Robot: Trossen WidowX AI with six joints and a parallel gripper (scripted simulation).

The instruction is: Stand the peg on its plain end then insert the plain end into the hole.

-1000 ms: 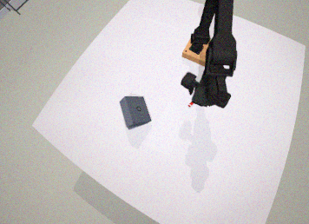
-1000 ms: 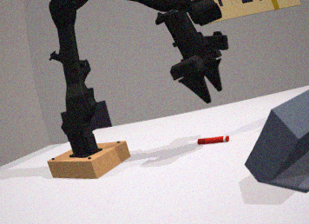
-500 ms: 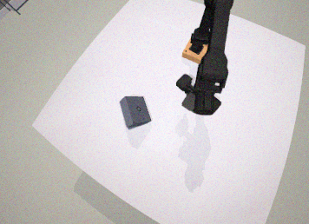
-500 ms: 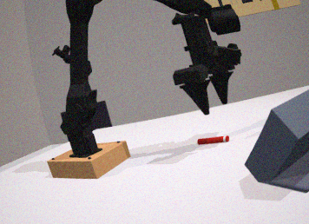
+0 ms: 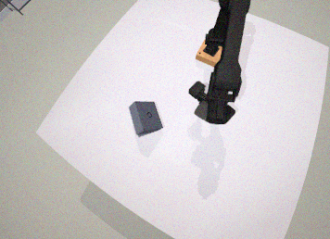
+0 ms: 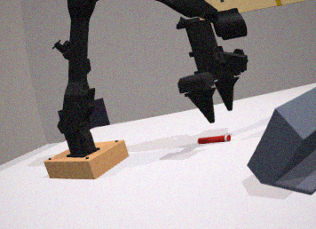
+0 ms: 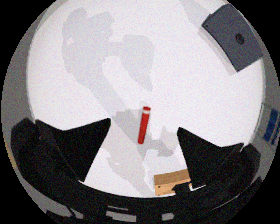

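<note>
My gripper tip is 1 cm past the red peg and 5 cm above it. Round my gripper tip: grey sloped panel: 19 cm ahead, 19 cm to the right, 1 cm below.
</note>
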